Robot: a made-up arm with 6 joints. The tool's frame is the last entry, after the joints.
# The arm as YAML. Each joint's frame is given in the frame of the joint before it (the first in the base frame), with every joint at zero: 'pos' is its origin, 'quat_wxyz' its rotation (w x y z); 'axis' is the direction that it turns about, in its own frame. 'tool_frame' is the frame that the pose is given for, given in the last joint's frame.
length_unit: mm
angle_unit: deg
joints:
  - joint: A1
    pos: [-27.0, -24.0, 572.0]
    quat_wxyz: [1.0, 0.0, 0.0, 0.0]
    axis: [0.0, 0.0, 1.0]
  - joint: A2
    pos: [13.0, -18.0, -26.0]
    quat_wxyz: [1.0, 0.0, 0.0, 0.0]
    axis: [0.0, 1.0, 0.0]
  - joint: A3
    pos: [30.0, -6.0, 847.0]
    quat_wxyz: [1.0, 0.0, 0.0, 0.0]
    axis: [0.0, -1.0, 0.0]
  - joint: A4
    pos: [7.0, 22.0, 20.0]
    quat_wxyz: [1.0, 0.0, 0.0, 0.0]
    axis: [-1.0, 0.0, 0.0]
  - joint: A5
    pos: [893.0, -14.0, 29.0]
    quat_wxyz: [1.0, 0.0, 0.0, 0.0]
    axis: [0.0, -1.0, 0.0]
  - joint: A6
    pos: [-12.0, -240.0, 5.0]
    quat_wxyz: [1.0, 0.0, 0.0, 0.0]
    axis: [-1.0, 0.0, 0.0]
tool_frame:
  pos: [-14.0, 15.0, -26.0]
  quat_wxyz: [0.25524, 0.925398, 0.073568, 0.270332]
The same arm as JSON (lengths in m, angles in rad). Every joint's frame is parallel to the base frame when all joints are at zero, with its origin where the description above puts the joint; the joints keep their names.
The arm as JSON. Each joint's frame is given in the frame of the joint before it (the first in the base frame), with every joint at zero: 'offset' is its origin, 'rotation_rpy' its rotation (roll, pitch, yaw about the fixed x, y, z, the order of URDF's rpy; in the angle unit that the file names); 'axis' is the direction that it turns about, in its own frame. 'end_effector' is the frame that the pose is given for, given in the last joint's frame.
{"length_unit": "m", "angle_unit": "rad", "chain": [
  {"id": "A1", "offset": [-0.027, -0.024, 0.572], "rotation_rpy": [0.0, 0.0, 0.0], "axis": [0.0, 0.0, 1.0]},
  {"id": "A2", "offset": [0.013, -0.018, -0.026], "rotation_rpy": [0.0, 0.0, 0.0], "axis": [0.0, 1.0, 0.0]},
  {"id": "A3", "offset": [0.03, -0.006, 0.847], "rotation_rpy": [0.0, 0.0, 0.0], "axis": [0.0, -1.0, 0.0]},
  {"id": "A4", "offset": [0.007, 0.022, 0.02], "rotation_rpy": [0.0, 0.0, 0.0], "axis": [-1.0, 0.0, 0.0]},
  {"id": "A5", "offset": [0.893, -0.014, 0.029], "rotation_rpy": [0.0, 0.0, 0.0], "axis": [0.0, -1.0, 0.0]},
  {"id": "A6", "offset": [-0.012, -0.24, 0.005], "rotation_rpy": [0.0, 0.0, 0.0], "axis": [-1.0, 0.0, 0.0]}
], "end_effector": {"offset": [-0.014, 0.015, -0.026], "rotation_rpy": [2.5256, -0.4811, 0.3144]}}

